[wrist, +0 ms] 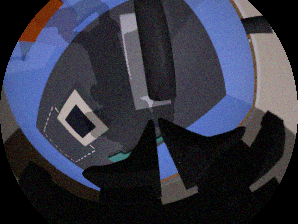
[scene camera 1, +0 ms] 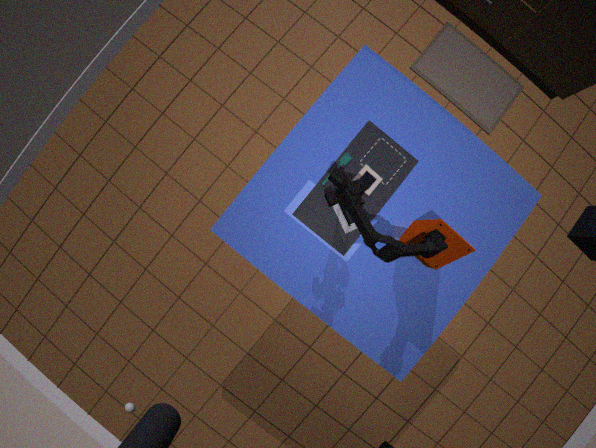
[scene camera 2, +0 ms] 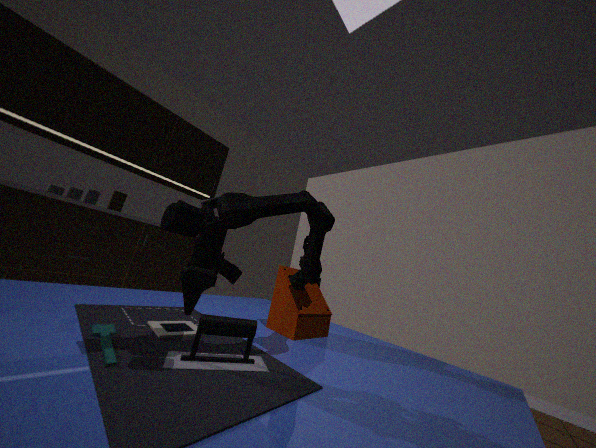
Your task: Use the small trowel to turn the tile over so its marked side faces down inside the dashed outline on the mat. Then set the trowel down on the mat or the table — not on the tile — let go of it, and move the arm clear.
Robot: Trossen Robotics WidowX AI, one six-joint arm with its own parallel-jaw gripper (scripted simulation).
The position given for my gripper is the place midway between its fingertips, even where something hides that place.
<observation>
My gripper [scene camera 2: 187, 314] is shut, holding nothing. Also in view: a tile [scene camera 2: 163, 329] and a dark mat [scene camera 2: 137, 396].
The tile shows as well in the wrist view [wrist: 81, 121]. My gripper shows as well in the wrist view [wrist: 155, 122]. The dark mat is seen too in the wrist view [wrist: 94, 63] and in scene camera 1 [scene camera 1: 314, 211].
</observation>
